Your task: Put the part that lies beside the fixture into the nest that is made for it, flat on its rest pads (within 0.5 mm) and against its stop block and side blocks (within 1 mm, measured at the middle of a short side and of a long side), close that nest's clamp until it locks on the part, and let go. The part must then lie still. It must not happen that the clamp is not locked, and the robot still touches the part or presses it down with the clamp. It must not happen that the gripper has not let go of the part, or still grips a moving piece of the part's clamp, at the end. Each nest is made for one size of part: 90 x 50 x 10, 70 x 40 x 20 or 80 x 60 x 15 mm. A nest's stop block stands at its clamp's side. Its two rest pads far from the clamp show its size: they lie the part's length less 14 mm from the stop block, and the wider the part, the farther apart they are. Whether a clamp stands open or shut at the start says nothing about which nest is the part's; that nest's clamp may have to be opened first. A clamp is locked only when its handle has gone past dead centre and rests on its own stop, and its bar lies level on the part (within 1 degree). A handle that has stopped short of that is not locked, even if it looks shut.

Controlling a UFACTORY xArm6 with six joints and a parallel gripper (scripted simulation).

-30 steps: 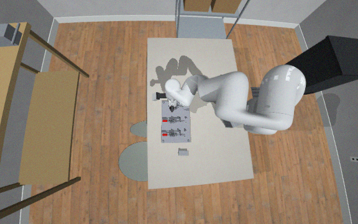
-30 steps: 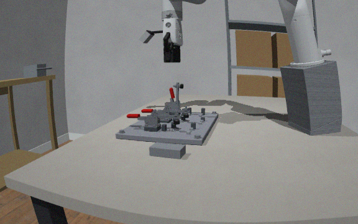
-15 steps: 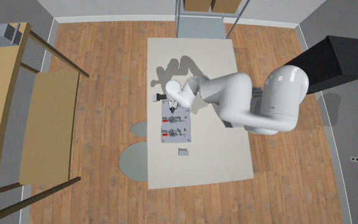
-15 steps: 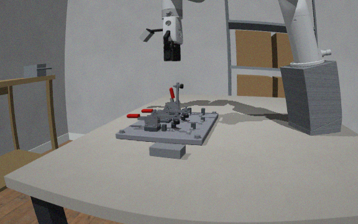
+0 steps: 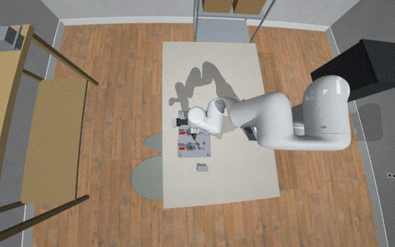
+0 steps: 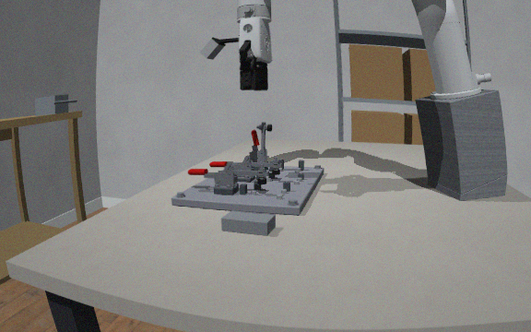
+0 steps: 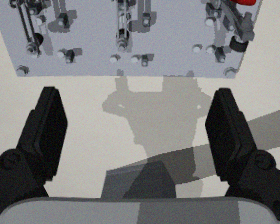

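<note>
Right now the grey block part is 50 mm behind my hand, 280 mm to the left of it and 200 mm below it. Round my hand: grey fixture plate (10 mm behind, 20 mm to the left, 210 mm below).
</note>
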